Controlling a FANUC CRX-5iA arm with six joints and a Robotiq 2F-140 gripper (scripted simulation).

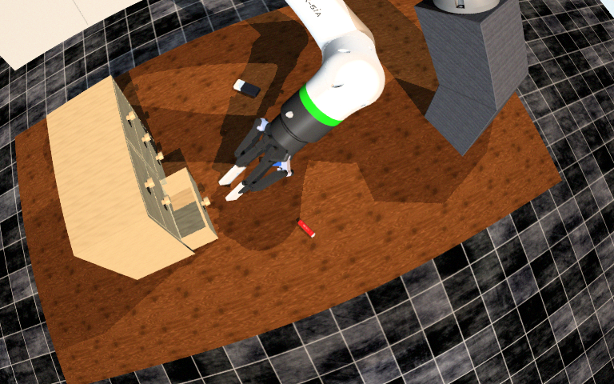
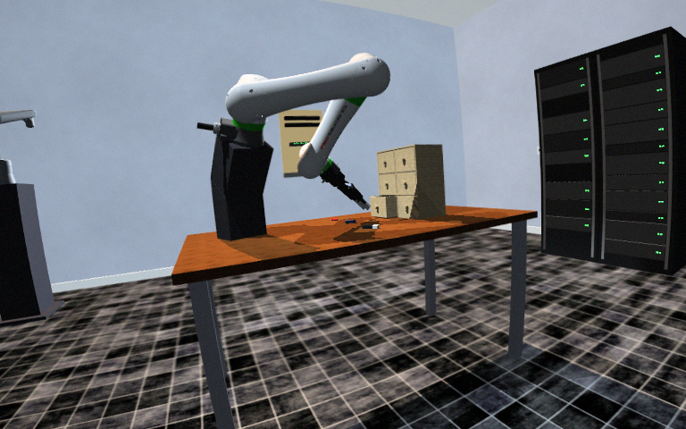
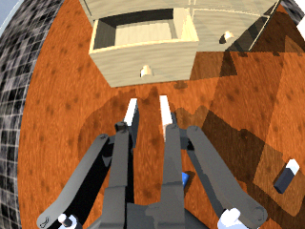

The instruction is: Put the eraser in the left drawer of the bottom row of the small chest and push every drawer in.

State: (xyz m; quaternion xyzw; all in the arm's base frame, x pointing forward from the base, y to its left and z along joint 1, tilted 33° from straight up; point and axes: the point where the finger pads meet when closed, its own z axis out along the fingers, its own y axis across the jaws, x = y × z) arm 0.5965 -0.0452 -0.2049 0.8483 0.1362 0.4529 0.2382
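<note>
The eraser is 110 mm behind my hand, 250 mm to the right of it and 80 mm below it. Round my hand: red cylinder 100 mm behind, 130 mm to the left, 80 mm below; blue item 90 mm behind, 30 mm to the right, 70 mm below.
</note>
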